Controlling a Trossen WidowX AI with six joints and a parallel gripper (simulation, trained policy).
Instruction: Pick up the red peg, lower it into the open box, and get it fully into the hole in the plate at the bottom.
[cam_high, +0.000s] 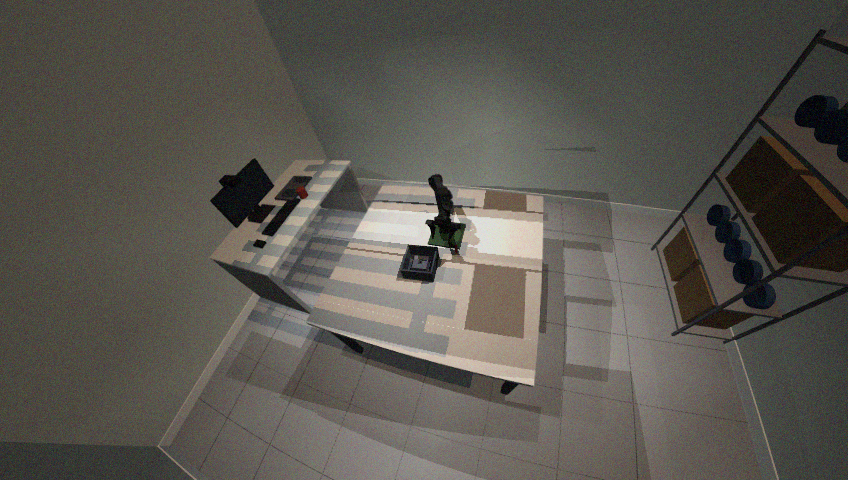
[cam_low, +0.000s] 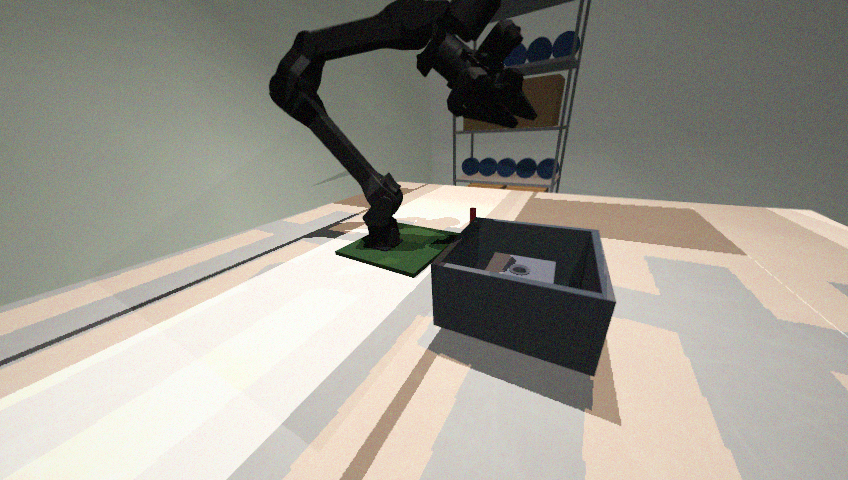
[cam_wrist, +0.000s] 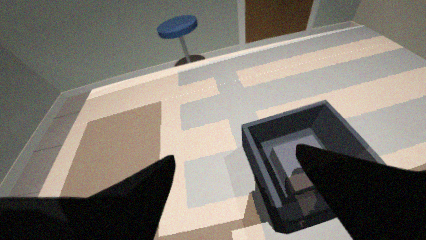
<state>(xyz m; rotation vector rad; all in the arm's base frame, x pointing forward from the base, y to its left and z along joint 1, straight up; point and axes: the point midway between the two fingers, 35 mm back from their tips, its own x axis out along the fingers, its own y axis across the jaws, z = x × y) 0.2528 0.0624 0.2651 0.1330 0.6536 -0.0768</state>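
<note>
Right now the red peg is 21 cm below my gripper tip, 11 cm behind it and 5 cm to the left of it. The rest, counted from my gripper tip: dark box: 23 cm below, 14 cm to the right, 4 cm ahead.
</note>
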